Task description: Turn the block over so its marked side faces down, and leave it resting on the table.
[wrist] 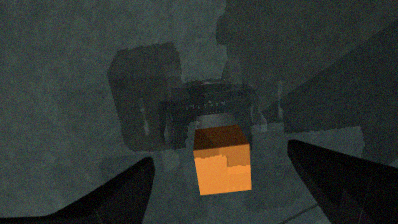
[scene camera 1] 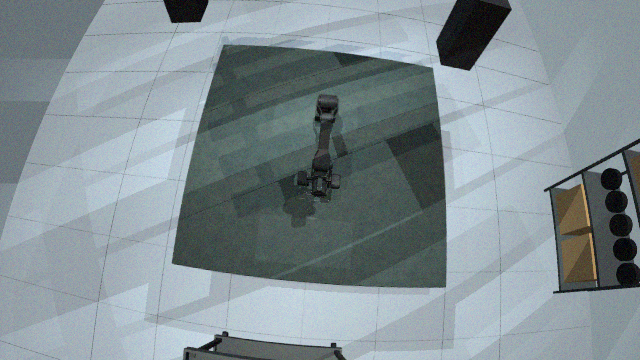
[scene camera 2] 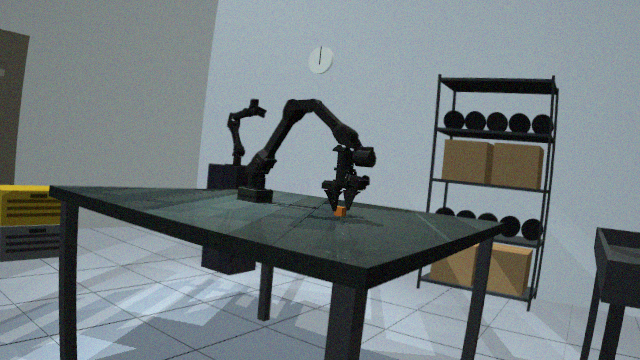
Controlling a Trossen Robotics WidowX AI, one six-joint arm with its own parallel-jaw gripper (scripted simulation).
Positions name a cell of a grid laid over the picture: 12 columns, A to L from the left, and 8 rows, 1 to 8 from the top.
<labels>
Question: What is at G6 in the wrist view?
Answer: A block.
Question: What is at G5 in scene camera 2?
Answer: The gripper.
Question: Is the gripper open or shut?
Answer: Open.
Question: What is the gripper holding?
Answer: Nothing.
</labels>
